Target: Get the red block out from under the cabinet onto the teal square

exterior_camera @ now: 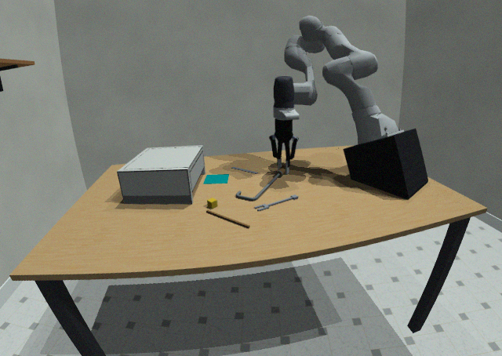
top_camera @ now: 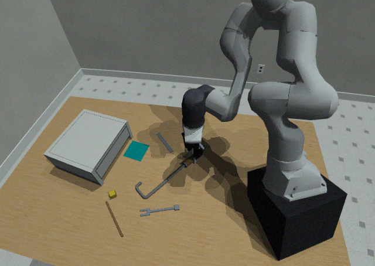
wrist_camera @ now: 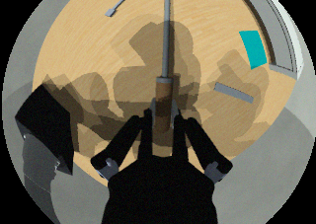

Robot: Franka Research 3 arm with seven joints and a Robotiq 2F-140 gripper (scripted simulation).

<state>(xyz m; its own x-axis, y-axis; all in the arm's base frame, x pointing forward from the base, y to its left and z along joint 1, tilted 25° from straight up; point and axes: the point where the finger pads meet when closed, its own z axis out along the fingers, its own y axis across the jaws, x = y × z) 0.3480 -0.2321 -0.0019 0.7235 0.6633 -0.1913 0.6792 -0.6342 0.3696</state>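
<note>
My gripper is now 15 cm short of the grey forked tool, 25 cm to the right of it and 3 cm above it. Also, from my hand: grey hook tool: 12 cm ahead, 6 cm to the left, 2 cm below; teal square: 30 cm ahead, 6 cm to the right, 3 cm below; flat grey bar: 15 cm ahead, 11 cm to the right, 3 cm below.
</note>
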